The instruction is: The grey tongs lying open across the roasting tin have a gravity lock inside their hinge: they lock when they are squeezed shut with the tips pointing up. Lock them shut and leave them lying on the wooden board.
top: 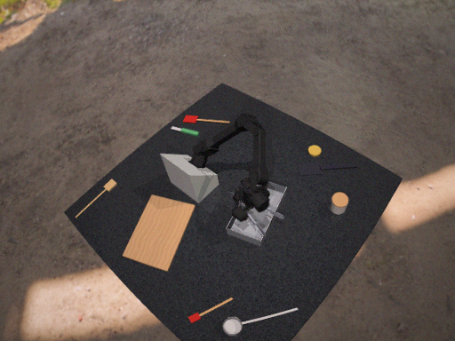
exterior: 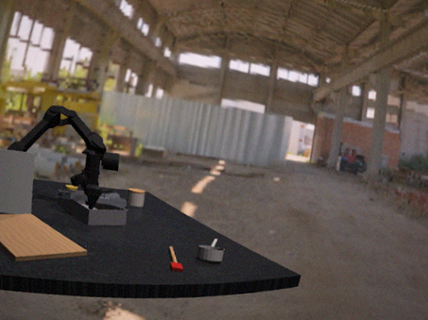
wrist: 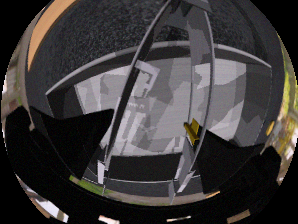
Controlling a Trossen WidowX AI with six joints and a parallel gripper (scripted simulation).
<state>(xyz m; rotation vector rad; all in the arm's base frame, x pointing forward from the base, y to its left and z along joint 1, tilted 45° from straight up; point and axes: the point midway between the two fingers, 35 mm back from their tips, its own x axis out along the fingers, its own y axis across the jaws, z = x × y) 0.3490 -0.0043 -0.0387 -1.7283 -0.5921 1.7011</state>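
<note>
Now: the grey roasting tin 10 mm ahead of my gripper tip and 30 mm to the left of it. The rest, counted from my gripper tip: black spatula: 140 mm ahead, 440 mm to the left, 30 mm below; wooden board: 300 mm behind, 320 mm to the right, 20 mm below; thin grey arm: 20 mm ahead, 30 mm to the right, 40 mm above.
</note>
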